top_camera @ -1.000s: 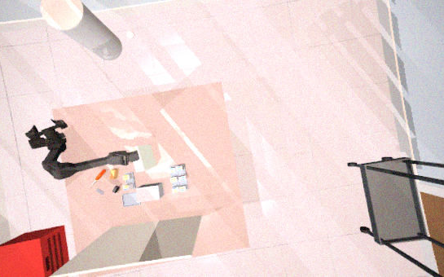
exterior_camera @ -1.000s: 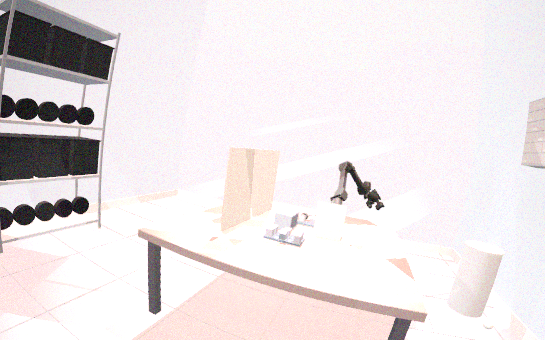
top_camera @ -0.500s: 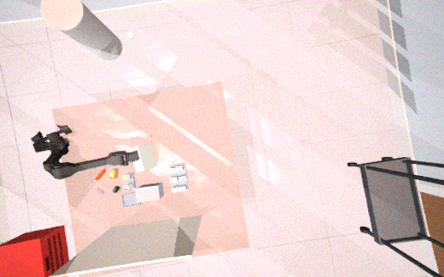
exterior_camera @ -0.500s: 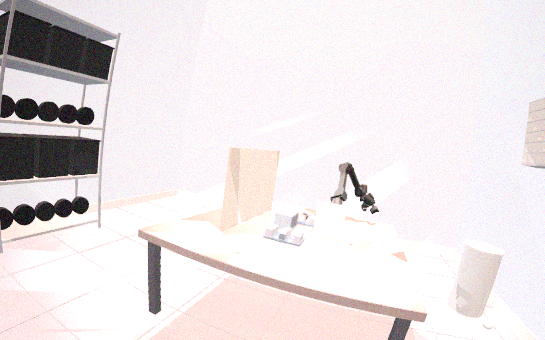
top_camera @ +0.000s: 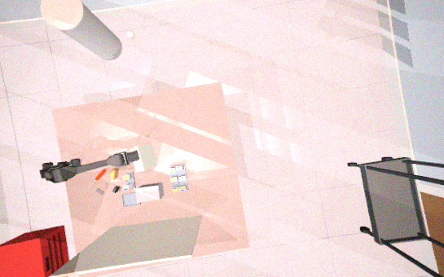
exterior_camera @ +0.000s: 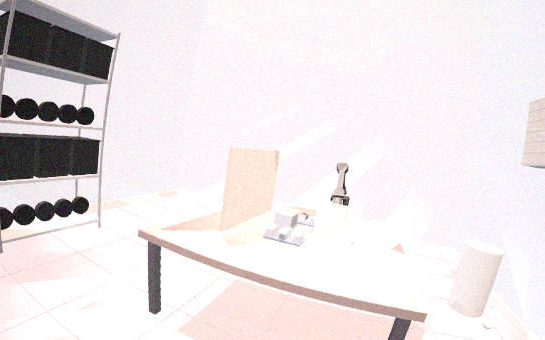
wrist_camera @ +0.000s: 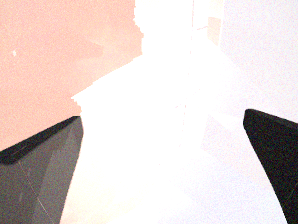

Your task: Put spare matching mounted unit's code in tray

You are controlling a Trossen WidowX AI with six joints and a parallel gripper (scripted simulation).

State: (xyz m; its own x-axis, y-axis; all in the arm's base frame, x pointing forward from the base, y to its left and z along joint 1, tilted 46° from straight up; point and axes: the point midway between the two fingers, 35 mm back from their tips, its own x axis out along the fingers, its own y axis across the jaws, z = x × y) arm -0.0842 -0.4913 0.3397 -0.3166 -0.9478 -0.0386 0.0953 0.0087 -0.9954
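Right now the mounted unit is 580 mm to the left of my gripper tip, 390 mm ahead of it and 10 mm above it. Also, from my gripper tip: beige board (630 mm ahead, 530 mm to the left, 190 mm above).
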